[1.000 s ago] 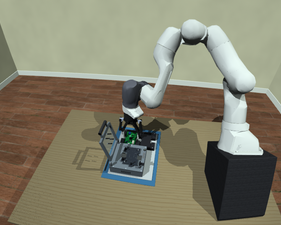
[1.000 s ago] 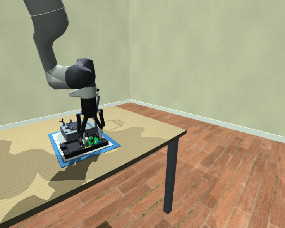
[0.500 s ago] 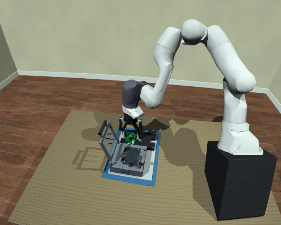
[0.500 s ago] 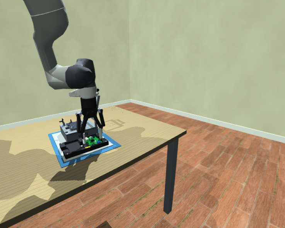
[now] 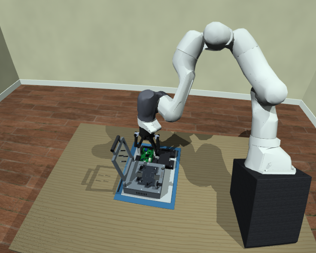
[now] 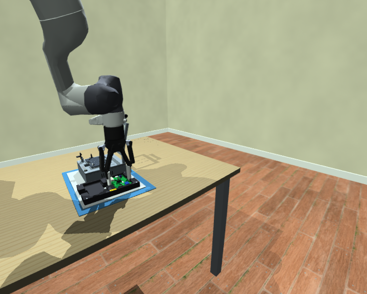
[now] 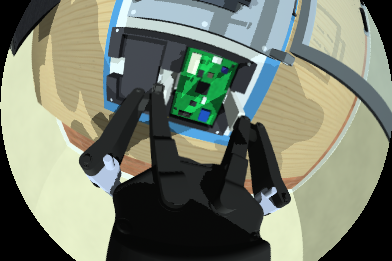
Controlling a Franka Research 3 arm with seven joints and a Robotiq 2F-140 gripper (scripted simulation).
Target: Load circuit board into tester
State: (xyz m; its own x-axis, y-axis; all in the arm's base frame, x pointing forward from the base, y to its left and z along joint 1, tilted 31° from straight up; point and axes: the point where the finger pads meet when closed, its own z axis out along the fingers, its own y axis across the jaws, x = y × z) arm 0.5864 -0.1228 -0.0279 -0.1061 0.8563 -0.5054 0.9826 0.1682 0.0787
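The green circuit board is 20 mm below my hand. From my hand the other things lie so: lid: 180 mm to the left, 140 mm above, 70 mm ahead.
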